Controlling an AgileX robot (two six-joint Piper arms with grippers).
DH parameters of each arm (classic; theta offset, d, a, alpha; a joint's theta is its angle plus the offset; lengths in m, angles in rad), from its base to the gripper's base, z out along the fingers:
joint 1: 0 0.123 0 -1.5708
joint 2: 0.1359 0 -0.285 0
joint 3: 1.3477 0 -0.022 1.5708
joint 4: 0 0.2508 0 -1.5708
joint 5: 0 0 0.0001 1.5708
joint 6: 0 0.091 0 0
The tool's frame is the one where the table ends.
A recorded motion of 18 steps. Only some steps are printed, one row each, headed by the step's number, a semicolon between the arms.
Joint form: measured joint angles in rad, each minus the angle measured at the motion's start. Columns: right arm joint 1, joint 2, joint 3, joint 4, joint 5, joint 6; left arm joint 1, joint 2, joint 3, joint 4, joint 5, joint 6.
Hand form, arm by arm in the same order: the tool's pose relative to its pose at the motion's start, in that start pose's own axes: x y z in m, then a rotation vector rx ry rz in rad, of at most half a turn. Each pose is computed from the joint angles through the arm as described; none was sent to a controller.
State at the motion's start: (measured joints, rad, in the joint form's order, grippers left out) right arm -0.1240 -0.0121 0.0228 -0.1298 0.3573 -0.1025; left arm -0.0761 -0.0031 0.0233 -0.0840 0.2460 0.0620
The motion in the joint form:
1: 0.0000 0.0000 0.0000 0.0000 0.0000 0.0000; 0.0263 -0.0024 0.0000 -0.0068 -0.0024 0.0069
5: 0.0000 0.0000 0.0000 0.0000 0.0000 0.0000; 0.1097 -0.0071 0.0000 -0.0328 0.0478 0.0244
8: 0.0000 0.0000 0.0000 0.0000 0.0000 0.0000; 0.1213 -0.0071 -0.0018 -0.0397 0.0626 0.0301
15: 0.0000 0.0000 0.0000 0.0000 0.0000 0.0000; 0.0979 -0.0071 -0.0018 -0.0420 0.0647 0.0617
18: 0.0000 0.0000 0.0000 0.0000 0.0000 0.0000; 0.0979 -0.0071 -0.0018 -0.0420 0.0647 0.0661
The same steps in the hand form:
1: 0.0000 0.0000 0.0000 0.0000 0.0000 0.0000; -0.0004 0.0013 -0.0002 -0.0244 -0.0055 -0.0042
5: 0.0000 0.0000 0.0000 0.0000 0.0000 0.0000; 0.0038 0.0048 -0.0007 -0.0951 0.0369 -0.0286
8: 0.0000 0.0000 0.0000 0.0000 0.0000 0.0000; 0.0046 0.0051 -0.0009 -0.1029 0.0492 -0.0324
15: 0.0000 0.0000 0.0000 0.0000 0.0000 0.0000; 0.0048 0.0037 -0.0008 -0.0783 0.0530 0.0016
18: 0.0000 0.0000 0.0000 0.0000 0.0000 0.0000; 0.0048 0.0037 -0.0008 -0.0782 0.0532 0.0060

